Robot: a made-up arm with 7 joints. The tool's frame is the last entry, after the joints. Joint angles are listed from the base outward.
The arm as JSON. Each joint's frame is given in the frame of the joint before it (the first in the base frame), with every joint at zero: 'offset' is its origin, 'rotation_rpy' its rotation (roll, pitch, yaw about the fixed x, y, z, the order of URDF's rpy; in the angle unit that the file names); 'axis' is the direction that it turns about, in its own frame. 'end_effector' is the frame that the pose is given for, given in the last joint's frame.
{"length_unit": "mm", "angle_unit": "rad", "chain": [
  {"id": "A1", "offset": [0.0, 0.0, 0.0], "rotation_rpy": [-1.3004, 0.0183, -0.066], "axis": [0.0, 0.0, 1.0]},
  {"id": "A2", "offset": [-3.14, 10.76, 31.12], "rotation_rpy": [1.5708, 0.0, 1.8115], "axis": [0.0, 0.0, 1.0]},
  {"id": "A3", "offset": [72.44, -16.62, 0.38], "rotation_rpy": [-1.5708, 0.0, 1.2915], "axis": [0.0, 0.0, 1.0]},
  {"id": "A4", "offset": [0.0, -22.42, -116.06], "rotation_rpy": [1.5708, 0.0, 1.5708], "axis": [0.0, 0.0, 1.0]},
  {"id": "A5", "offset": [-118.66, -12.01, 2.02], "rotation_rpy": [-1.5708, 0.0, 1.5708], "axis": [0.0, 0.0, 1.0]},
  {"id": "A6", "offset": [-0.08, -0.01, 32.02], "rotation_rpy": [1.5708, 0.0, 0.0], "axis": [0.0, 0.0, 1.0]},
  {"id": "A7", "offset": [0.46, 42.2, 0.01], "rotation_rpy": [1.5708, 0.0, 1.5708], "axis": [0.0, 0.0, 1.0]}
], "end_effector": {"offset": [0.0, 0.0, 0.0], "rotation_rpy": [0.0, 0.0, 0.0]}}
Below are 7 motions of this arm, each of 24 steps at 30 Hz.
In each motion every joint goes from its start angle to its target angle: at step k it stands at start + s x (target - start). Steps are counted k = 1, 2, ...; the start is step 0. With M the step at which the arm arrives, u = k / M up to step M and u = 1 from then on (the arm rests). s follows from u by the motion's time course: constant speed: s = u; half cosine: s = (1 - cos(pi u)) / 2; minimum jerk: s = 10 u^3 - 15 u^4 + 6 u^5.
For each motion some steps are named. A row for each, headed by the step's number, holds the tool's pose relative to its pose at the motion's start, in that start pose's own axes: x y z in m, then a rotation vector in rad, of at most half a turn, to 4 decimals.
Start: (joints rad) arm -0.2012 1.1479 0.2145 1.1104 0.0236 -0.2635 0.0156
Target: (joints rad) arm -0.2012 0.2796 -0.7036 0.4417 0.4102 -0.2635 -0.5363
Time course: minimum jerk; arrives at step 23
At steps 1, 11, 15, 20, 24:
1: 0.0000 -0.0003 0.0001 0.0004 -0.0004 -0.0014
11: -0.0493 -0.1861 0.0563 0.1732 -0.3486 -0.8397
15: -0.1403 -0.2790 0.1196 0.2486 -0.7240 -1.3217
20: -0.2222 -0.3117 0.1691 0.2907 -1.0566 -1.5781
24: -0.2296 -0.3131 0.1733 0.2940 -1.0874 -1.5959

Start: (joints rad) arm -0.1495 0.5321 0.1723 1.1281 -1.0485 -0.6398 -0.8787
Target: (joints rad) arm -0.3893 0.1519 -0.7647 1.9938 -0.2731 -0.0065 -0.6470
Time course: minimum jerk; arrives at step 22
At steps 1, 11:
1: 0.0000 -0.0001 -0.0002 -0.0004 0.0018 -0.0004
11: -0.0358 -0.0632 -0.0854 -0.0311 1.0079 -0.2261

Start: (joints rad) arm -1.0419 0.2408 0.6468 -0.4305 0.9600 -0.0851 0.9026
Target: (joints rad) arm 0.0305 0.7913 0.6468 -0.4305 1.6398 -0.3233 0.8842
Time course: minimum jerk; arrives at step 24
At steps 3, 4, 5, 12, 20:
3: -0.0009 0.0018 -0.0022 0.0125 -0.0232 -0.0133
4: -0.0019 0.0040 -0.0047 0.0273 -0.0514 -0.0297
5: -0.0033 0.0074 -0.0085 0.0487 -0.0935 -0.0546
12: -0.0145 0.0598 -0.0547 0.2695 -0.7346 -0.4840
20: -0.0115 0.1141 -0.0860 0.2745 -1.4087 -1.0168

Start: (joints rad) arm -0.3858 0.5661 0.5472 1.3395 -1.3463 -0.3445 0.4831
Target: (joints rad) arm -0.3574 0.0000 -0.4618 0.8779 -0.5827 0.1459 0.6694
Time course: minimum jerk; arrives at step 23
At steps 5, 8, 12, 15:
5: -0.0066 0.0000 -0.0179 0.1303 0.0240 -0.0472
8: -0.0255 0.0037 -0.0593 0.4154 0.0769 -0.1573
12: -0.0787 0.0274 -0.1387 0.9410 0.1600 -0.4069
15: -0.1307 0.0583 -0.1882 1.2870 0.1848 -0.6358

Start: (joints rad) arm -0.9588 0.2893 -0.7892 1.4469 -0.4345 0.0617 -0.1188
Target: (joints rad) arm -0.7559 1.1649 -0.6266 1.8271 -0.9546 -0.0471 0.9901
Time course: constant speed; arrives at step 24
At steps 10, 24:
10: -0.0548 0.1226 -0.1007 -0.2461 0.2840 0.8703
24: -0.2293 0.2348 -0.1934 -0.4021 0.6950 2.1784

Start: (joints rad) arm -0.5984 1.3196 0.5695 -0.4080 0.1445 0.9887 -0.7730
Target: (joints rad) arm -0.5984 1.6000 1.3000 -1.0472 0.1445 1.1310 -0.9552
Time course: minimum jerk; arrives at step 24
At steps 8, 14, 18, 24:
8: -0.0400 0.0177 0.0202 0.0468 -0.1251 0.1305
14: -0.1286 0.0233 0.0503 0.2003 -0.3725 0.4117
18: -0.1723 0.0092 0.0580 0.3105 -0.4930 0.5695
24: -0.1887 0.0003 0.0593 0.3619 -0.5401 0.6376

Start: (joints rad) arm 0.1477 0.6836 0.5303 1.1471 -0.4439 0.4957 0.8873
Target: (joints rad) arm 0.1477 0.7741 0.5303 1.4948 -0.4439 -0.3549 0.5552
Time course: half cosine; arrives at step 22
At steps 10, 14, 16, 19, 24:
10: 0.0164 0.0123 0.0017 -0.2005 -0.1679 -0.0579
14: 0.0250 0.0227 0.0020 -0.3075 -0.3015 -0.0904
16: 0.0281 0.0276 0.0019 -0.3471 -0.3642 -0.1032
19: 0.0310 0.0332 0.0016 -0.3847 -0.4341 -0.1159
24: 0.0319 0.0352 0.0015 -0.3968 -0.4596 -0.1202

